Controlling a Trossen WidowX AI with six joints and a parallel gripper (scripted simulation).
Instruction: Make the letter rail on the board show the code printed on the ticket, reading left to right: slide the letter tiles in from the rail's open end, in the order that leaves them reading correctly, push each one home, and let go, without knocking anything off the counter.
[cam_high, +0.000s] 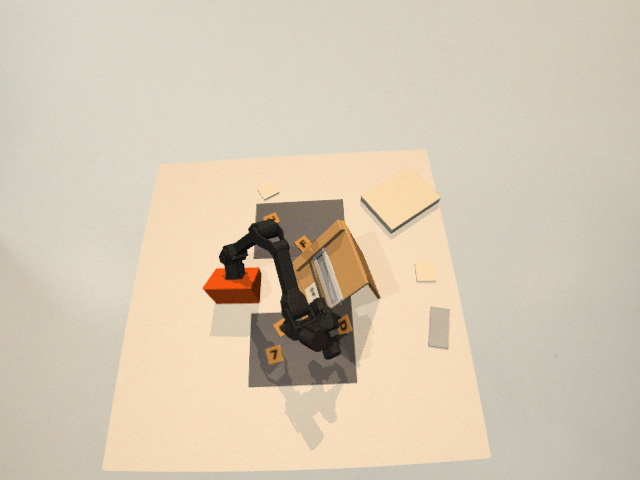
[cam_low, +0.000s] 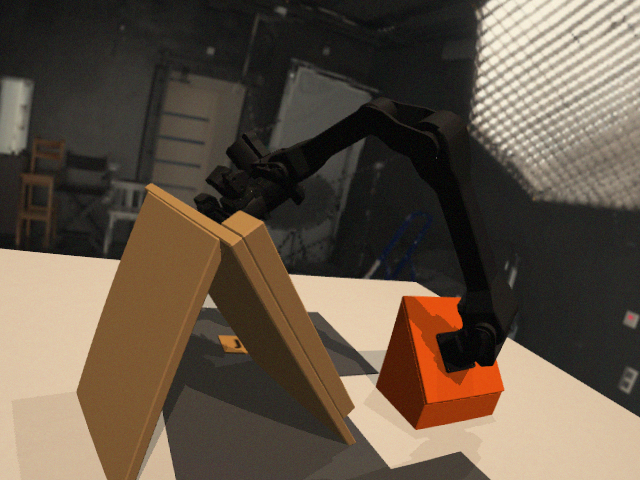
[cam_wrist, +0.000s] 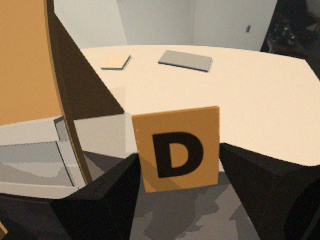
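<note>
My gripper tip is now 9 cm past the white ticket, 14 cm to the right of it and 8 cm above it. Round my gripper tip: cream slab (31 cm ahead, 57 cm to the left, 15 cm below); then d tile (right at my gripper tip); then grey plate (36 cm ahead, 1 cm to the left, 16 cm below).
</note>
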